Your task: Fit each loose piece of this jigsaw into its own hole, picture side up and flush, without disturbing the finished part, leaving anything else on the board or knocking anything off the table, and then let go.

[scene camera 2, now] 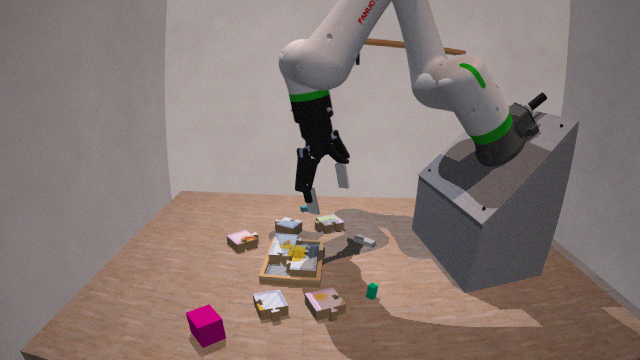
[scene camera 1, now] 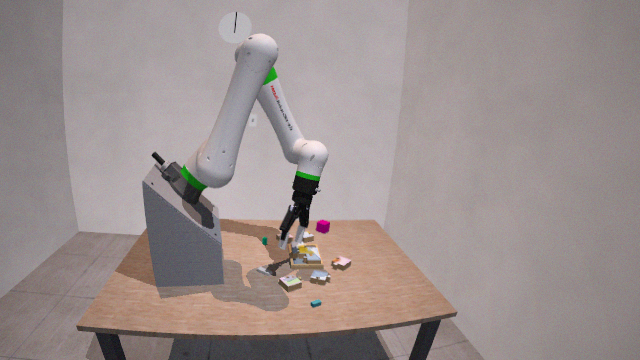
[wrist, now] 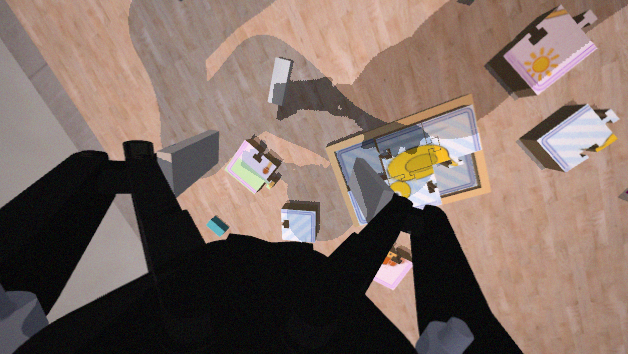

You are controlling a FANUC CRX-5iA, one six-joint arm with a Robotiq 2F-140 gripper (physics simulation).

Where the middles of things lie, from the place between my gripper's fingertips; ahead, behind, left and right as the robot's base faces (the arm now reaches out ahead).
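Scene:
Counted from my hand: green-and-pink piece (wrist: 252,170), 100 mm to the right of it, 10 mm ahead of it, 110 mm below it; wooden-framed board (wrist: 342,155), 130 mm to the left of it, 70 mm ahead of it, 120 mm below it; blue-striped corner piece (wrist: 302,226), 120 mm ahead of it, 50 mm to the right of it, 110 mm below it; white block (wrist: 282,69), 120 mm below it, 100 mm behind it, 20 mm to the right of it.

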